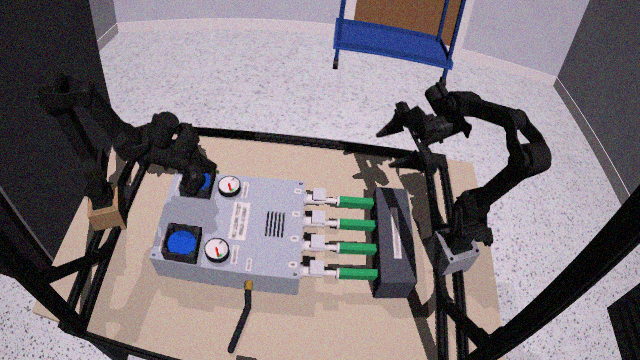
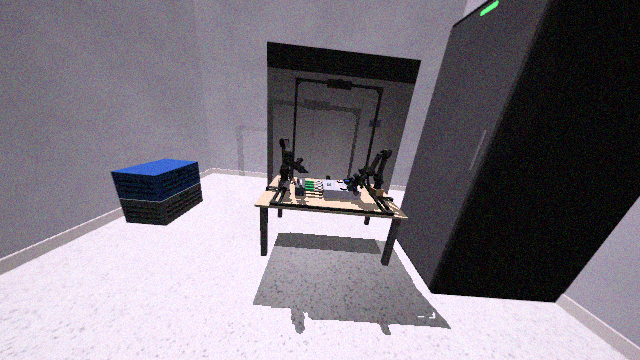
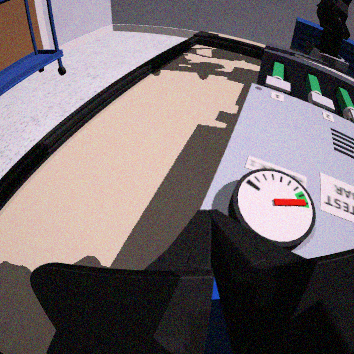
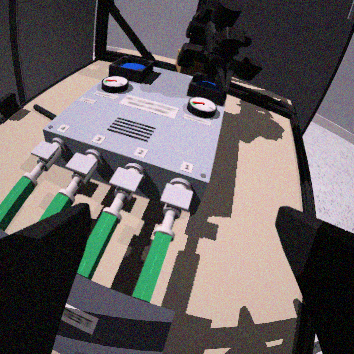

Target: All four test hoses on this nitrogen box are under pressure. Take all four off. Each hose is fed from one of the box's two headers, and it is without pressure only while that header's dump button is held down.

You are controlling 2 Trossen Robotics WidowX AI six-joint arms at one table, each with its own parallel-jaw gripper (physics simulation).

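Where they show: left gripper, fingertip midpoint: [image 1: 216,167] [image 2: 348,187] [image 3: 206,218] [image 4: 224,93]; right gripper, fingertip midpoint: [image 1: 382,150] [image 2: 307,171] [image 4: 186,216]; left arm's base, origin of the base link: [image 1: 102,199] [image 2: 377,188]; right arm's base, origin of the base link: [image 1: 458,242] [image 2: 284,179] [image 3: 327,51].
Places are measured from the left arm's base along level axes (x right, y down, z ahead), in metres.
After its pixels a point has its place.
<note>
The pale blue box [image 1: 272,197] {x 0.119, y 0.004, z 0.462 m} [image 2: 336,188] {x 0.085, y 0.004, z 0.426 m} [image 4: 195,142] {x 0.093, y 0.004, z 0.472 m} carries two blue dump buttons. My left gripper [image 1: 194,189] [image 3: 206,218] {x 0.013, y -0.030, z 0.346 m} is shut with no object between its fingers, its tips over the far button [image 1: 206,181] {x 0.036, y -0.012, z 0.312 m} [image 4: 207,84] {x 0.028, y -0.012, z 0.275 m} and hiding much of it. How deep that button sits is hidden. The near button [image 1: 181,243] {x 0.204, y -0.012, z 0.215 m} [image 4: 132,66] {x 0.201, y -0.012, z 0.208 m} is uncovered. The needle of the far gauge [image 1: 229,186] {x 0.069, y -0.012, z 0.367 m} [image 3: 275,206] {x 0.059, y -0.011, z 0.365 m} points into green. The green hoses, numbered 1 to 4, including hose 1 [image 1: 356,202] {x 0.180, y 0.020, z 0.657 m} [image 4: 154,265] {x 0.172, y 0.019, z 0.662 m}, sit on their white couplings. My right gripper [image 1: 424,135] [image 4: 186,216] {x 0.176, y -0.140, z 0.696 m} is open and empty, raised beyond hose 1.
A dark block [image 1: 387,275] {x 0.405, y 0.004, z 0.630 m} [image 4: 130,320] {x 0.201, y 0.004, z 0.725 m} stands at the hoses' outer ends. A black pipe [image 1: 240,325] {x 0.398, y 0.070, z 0.294 m} leaves the box's near side through a brass fitting [image 1: 248,285] {x 0.319, y 0.035, z 0.341 m}. Dark frame rails edge the table. A blue cart [image 1: 390,42] stands behind it.
</note>
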